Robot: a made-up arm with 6 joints.
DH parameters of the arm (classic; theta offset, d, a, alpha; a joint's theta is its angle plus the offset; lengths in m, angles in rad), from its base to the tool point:
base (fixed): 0 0 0.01 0
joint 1: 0 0.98 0.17 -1.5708
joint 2: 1.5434 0 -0.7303 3.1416
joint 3: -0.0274 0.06 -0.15 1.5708
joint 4: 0 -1.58 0 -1.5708
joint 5: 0 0.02 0.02 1.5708
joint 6: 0.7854 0 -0.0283 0
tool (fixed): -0.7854 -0.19 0 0
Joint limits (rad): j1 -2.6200..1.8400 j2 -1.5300..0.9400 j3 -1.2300..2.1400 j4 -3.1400..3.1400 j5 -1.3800..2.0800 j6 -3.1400..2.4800
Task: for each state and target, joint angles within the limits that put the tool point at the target. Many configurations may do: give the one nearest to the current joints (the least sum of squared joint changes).
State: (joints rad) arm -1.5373 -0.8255 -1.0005 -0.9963 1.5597 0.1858
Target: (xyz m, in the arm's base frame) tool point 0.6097 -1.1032 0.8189
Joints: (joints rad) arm -0.9049 -0.4827 -1.1549 -0.9471 1.4263 0.2063
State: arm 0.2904 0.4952 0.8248 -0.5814 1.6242 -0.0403
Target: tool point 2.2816 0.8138 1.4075
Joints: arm 0.4094 0.9400 0.7440 -0.5635 1.2930 -0.0036
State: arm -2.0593 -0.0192 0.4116 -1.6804 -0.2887 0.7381
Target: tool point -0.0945 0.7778 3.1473
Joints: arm -1.4457 -0.9044 0.7827 -1.6993 -0.1963 0.7221
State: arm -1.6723 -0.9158 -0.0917 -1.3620 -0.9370 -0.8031
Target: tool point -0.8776 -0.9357 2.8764
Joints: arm -2.3591 -0.1942 0.4883 -1.3897 -0.6166 -0.7920
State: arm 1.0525 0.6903 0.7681 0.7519 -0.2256 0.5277
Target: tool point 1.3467 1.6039 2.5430
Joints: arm 0.9132 0.6761 1.1946 0.7630 -0.1096 0.5123
